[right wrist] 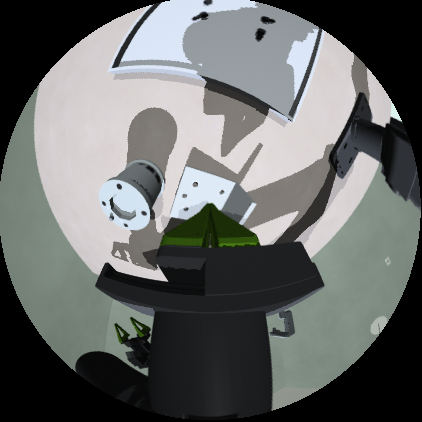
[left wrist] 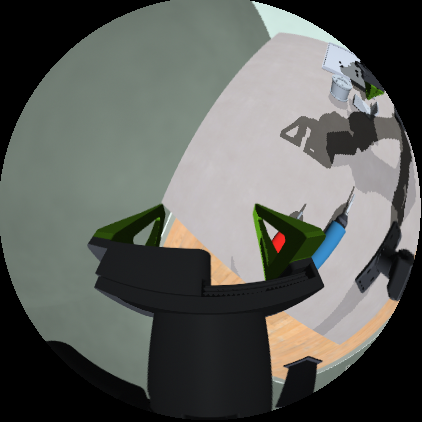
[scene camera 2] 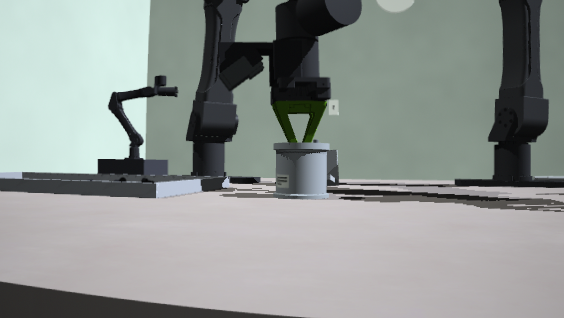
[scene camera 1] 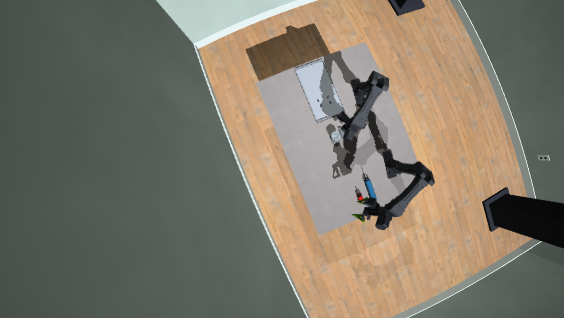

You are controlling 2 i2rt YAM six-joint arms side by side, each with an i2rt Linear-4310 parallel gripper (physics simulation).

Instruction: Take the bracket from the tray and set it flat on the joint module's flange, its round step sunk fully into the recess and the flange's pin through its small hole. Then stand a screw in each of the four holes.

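Where they show: left gripper, fingertip midpoint: (right wrist: 122, 320) (left wrist: 208, 208) (scene camera 1: 354, 208); right gripper, fingertip midpoint: (right wrist: 209, 207); left arm's base, origin of the base link: (left wrist: 380, 257) (scene camera 2: 511, 185) (scene camera 1: 389, 164); right arm's base, origin of the base link: (right wrist: 354, 131) (scene camera 1: 358, 92).
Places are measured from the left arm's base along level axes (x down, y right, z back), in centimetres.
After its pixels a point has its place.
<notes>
The bracket (right wrist: 200, 187) @(x -1.6, y 31.6, z -28.8 cm) (left wrist: 361, 104) (scene camera 2: 334, 162) @(x -3.9, y 27.5, z -24.2 cm) is off the tray, on the table beside the joint module; its plate with several small holes faces the right wrist camera. The joint module (right wrist: 145, 182) @(x -3.9, y 31.0, z -34.6 cm) (scene camera 2: 301, 172) @(x -2.8, y 27.7, z -38.8 cm) (left wrist: 340, 89) @(x -4.2, y 25.7, z -35.6 cm) (scene camera 1: 335, 135) @(x -5.4, y 29.0, z -36.2 cm) stands upright, its flange recess uncovered. My right gripper (right wrist: 209, 207) @(x -4.6, y 31.4, z -27.6 cm) (scene camera 2: 300, 140) @(x -4.6, y 31.4, z -27.6 cm) is shut and empty, its fingertips overlapping the bracket's near edge in the right wrist view; contact cannot be told. My left gripper (left wrist: 208, 208) @(x -18.2, y -18.2, z -37.8 cm) (scene camera 1: 356, 209) @(x -18.2, y -18.2, z -37.8 cm) is open and empty, far from the bracket. Black screws (right wrist: 260, 34) (right wrist: 267, 20) (right wrist: 201, 16) lie on the tray (right wrist: 150, 69) @(x -1.0, y 42.1, z -39.7 cm) (scene camera 1: 307, 82) @(x -0.4, y 71.2, z -44.3 cm).
A blue-handled driver (scene camera 1: 370, 189) @(x -3.9, y -13.1, z -20.0 cm) (left wrist: 330, 245) @(x -4.1, y -10.9, z -19.6 cm) and a red tool (scene camera 1: 360, 198) @(x -3.3, y -17.6, z -28.3 cm) (left wrist: 279, 243) @(x -3.4, y -18.3, z -27.8 cm) lie near the left gripper. The tray's wall (scene camera 2: 100, 187) @(x -0.9, y 48.3, z -46.3 cm) is at the left in scene camera 2. An arm base plate (right wrist: 348, 140) @(x -1.0, y 52.0, z -11.6 cm) is right of the bracket in the right wrist view.
</notes>
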